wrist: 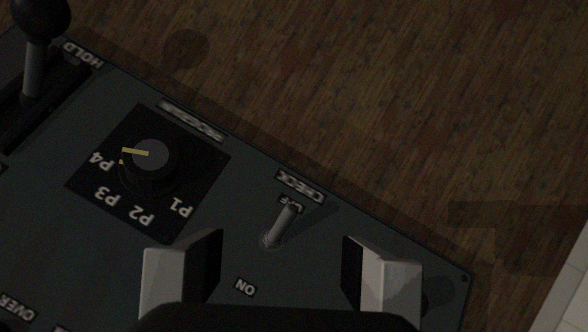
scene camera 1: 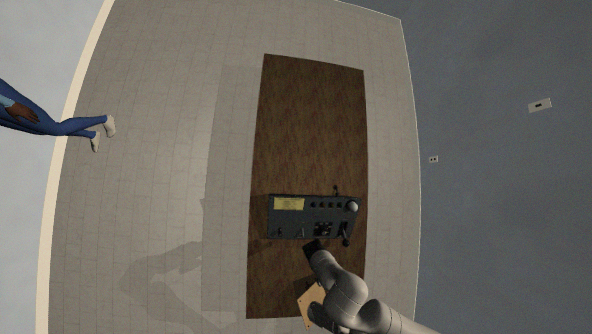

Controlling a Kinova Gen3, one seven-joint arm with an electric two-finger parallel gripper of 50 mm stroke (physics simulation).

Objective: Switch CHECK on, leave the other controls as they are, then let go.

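The CHECK toggle is a small grey bat lever on the dark control panel. In the wrist view it leans toward the OFF label; the ON label lies on its other side. My gripper is open and empty, over the panel's edge near CHECK. In the wrist view the toggle shows in the gap between the fingers, with neither seen touching it. The finger tips are too small to make out in the scene view.
The PROGRAM knob points near P4. The ball-topped lever stands at the HOLD end. The right finger mostly hides the MODE control in the wrist view. A round white lamp and a yellow label are on the panel. A wooden block is beside the arm.
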